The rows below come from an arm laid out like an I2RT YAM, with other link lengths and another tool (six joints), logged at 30 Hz.
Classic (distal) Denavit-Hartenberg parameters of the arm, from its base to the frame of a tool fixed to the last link. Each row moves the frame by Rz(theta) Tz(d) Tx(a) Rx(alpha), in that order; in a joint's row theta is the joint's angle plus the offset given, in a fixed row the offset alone. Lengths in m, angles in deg.
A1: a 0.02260; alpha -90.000; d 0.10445; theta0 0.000
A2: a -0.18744; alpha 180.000; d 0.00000; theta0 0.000
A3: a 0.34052; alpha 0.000; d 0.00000; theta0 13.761
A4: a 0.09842; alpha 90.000; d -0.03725; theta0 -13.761
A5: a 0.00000; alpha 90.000; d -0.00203; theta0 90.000
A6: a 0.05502; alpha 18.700; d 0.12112; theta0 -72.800
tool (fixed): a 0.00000; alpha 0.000; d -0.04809; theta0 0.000
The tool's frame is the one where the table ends.
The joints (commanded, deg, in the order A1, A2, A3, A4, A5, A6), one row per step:
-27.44, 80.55, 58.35, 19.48, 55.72, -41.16
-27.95, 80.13, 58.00, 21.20, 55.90, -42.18
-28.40, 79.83, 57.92, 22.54, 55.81, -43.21
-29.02, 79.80, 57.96, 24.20, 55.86, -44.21
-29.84, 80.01, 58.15, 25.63, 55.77, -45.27
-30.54, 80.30, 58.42, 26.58, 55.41, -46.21
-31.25, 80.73, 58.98, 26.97, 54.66, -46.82
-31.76, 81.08, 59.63, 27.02, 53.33, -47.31
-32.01, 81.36, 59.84, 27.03, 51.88, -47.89
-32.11, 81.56, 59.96, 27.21, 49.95, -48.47
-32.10, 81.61, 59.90, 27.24, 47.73, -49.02
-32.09, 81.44, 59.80, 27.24, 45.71, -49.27
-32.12, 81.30, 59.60, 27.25, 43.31, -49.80
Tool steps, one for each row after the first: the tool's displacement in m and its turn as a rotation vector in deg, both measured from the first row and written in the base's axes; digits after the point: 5 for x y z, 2 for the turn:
-0.00401, -0.00224, 0.00469, -0.95, -0.57, -0.67
-0.00687, -0.00422, 0.00969, -1.80, -0.92, -1.03
-0.01028, -0.00763, 0.01439, -2.72, -1.44, -1.71
-0.01353, -0.01283, 0.01785, -3.51, -1.61, -2.47
-0.01541, -0.01745, 0.02016, -4.08, -1.46, -2.84
-0.01632, -0.02256, 0.02245, -4.45, -1.27, -2.82
-0.01566, -0.02611, 0.02533, -4.77, -1.06, -2.02
-0.01361, -0.02775, 0.02493, -4.91, -0.41, -0.83
-0.01067, -0.02781, 0.02487, -5.19, 0.10, 0.98
-0.00715, -0.02670, 0.02409, -5.41, 0.73, 3.20
-0.00486, -0.02520, 0.02471, -5.67, 0.93, 5.21
-0.00195, -0.02366, 0.02420, -5.95, 1.51, 7.56

